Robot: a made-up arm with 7 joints.
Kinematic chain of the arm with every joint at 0, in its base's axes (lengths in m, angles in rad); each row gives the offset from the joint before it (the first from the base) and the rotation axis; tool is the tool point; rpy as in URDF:
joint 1: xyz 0 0 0.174 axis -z
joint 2: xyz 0 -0.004 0.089 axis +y
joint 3: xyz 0 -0.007 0.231 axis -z
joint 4: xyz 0 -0.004 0.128 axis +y
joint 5: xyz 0 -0.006 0.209 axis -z
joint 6: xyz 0 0 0.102 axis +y
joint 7: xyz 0 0 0.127 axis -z
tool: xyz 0 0 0 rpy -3.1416 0 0
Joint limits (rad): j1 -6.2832..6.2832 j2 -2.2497..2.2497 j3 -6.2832..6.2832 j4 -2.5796..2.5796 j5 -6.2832..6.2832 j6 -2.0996..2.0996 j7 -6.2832..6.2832
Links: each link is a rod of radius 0.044 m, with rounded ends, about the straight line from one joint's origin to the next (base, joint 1, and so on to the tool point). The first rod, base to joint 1, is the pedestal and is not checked.
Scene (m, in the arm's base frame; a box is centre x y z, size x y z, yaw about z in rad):
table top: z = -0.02
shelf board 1: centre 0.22 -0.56 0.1 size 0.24 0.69 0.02 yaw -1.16
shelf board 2: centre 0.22 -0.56 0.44 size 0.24 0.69 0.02 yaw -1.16
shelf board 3: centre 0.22 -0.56 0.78 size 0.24 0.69 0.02 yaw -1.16
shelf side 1: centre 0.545 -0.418 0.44 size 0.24 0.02 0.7 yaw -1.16
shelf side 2: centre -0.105 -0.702 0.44 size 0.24 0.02 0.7 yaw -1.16
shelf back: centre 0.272 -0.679 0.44 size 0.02 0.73 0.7 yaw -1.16
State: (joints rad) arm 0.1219 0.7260 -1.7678 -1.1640 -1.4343 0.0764 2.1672
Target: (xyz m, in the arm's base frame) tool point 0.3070 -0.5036 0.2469
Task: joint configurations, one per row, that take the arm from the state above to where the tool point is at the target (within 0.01 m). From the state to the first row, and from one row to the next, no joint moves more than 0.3 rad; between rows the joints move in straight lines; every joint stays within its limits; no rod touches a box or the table.
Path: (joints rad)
1: -0.0842 0.7872 -1.5707 -1.3439 -1.4577 0.1903 2.1672
2: -0.2903 0.8483 -1.3737 -1.5238 -1.4811 0.3042 2.1672
3: -0.4964 0.9095 -1.1766 -1.7038 -1.5044 0.4181 2.1672
4: -0.4507 0.8831 -1.3929 -1.9108 -1.4894 0.3141 2.1672
5: -0.4050 0.8567 -1.6092 -2.1178 -1.4743 0.2101 2.1672
6: -0.3594 0.8303 -1.8255 -2.3248 -1.4593 0.1062 2.1672
7: -0.1466 0.9292 -1.8909 -2.0536 -1.4506 0.0671 2.1672
8: 0.0662 1.0282 -1.9563 -1.7824 -1.4420 0.0281 2.1672
9: 0.2790 1.1271 -2.0217 -1.5112 -1.4333 -0.0110 2.1672

